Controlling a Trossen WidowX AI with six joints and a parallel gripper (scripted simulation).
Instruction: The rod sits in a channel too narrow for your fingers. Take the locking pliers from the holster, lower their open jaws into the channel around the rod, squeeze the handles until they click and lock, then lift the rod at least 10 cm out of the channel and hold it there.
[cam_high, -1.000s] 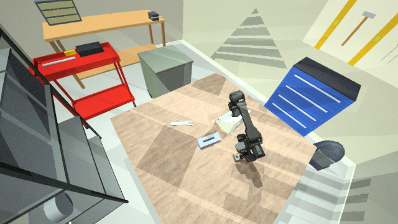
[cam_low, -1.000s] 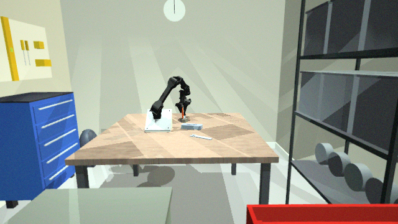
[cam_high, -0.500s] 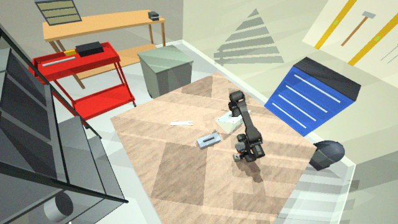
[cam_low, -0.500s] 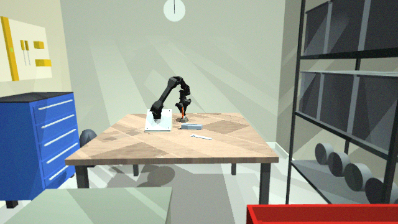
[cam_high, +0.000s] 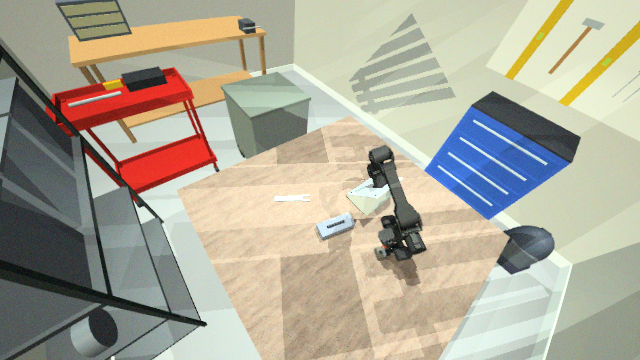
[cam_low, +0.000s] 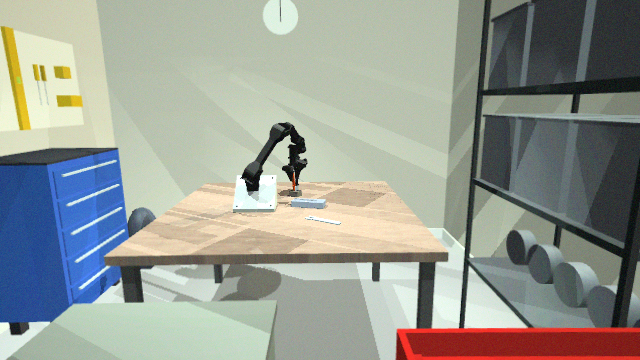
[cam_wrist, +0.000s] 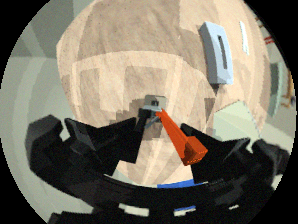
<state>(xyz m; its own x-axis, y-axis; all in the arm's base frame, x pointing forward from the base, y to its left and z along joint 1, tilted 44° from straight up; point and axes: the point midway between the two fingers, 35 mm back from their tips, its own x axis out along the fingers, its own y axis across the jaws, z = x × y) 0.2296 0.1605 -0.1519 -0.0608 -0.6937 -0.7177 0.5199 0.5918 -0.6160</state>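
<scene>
Right now the light blue channel block is 8 cm ahead of my gripper tip, 24 cm to the right of it and 8 cm below it. Also, from my gripper tip: flat silver wrench (11 cm ahead, 49 cm to the right, 10 cm below); then grey holster (1 cm to the left, 9 cm below).
</scene>
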